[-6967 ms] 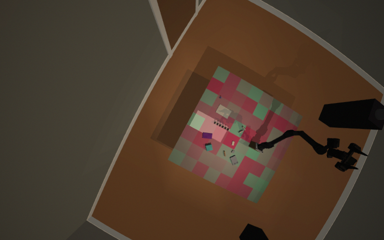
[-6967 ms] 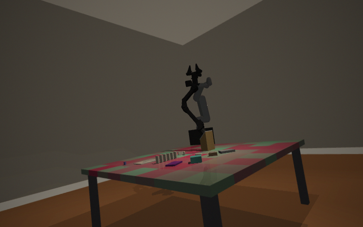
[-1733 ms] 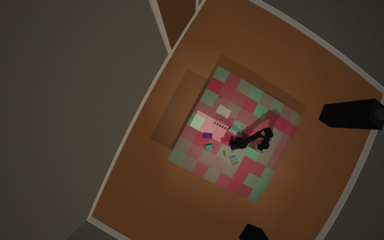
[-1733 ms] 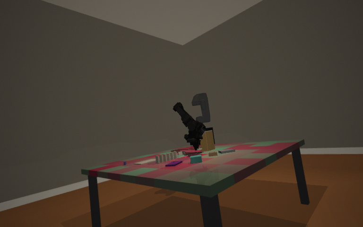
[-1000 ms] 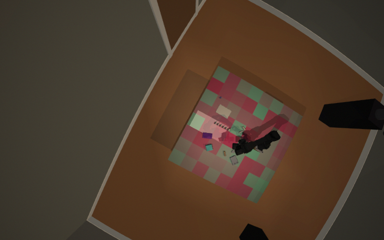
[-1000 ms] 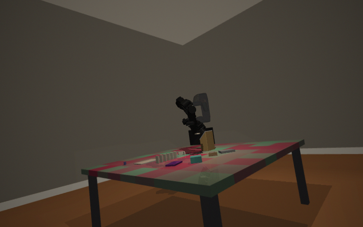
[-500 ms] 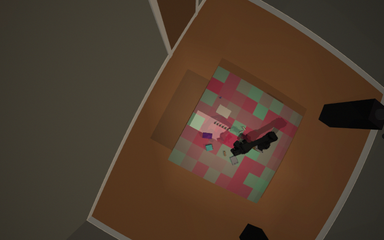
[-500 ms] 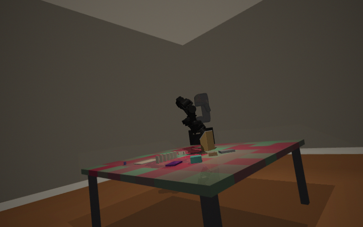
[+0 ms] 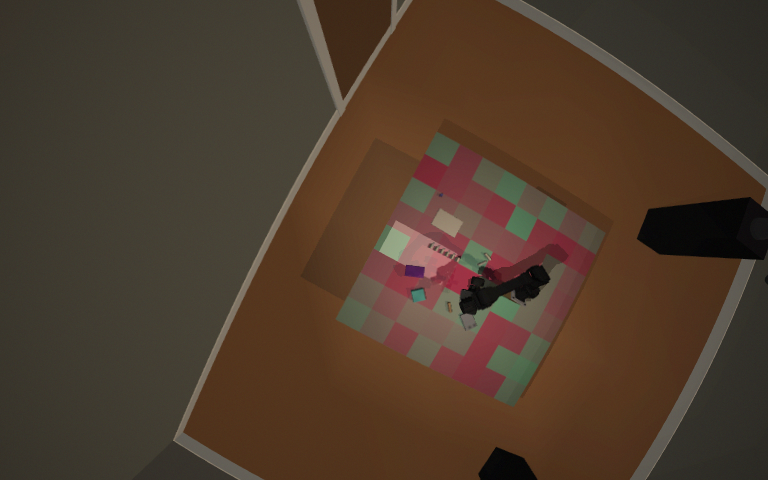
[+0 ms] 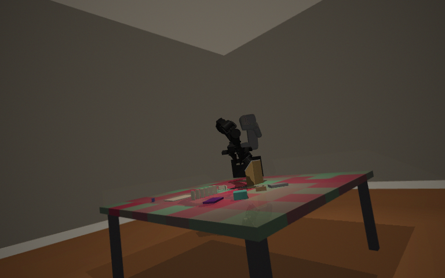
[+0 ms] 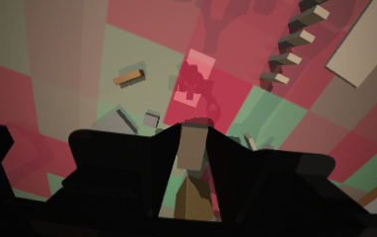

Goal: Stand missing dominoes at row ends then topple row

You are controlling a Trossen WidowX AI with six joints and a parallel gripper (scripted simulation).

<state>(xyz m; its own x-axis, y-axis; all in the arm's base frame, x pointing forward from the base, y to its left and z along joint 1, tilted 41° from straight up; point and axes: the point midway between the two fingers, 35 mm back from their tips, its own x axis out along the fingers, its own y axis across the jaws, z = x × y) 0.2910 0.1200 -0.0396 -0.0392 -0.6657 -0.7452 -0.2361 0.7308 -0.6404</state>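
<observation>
The brown block lies 150 mm below my gripper tip and 140 mm to the left of it. Round my gripper tip: grey slab (160 mm to the left, 150 mm below, 150 mm behind); teal block (200 mm ahead, 160 mm to the left, 140 mm below); beige card (300 mm to the right, 240 mm ahead, 160 mm below).
</observation>
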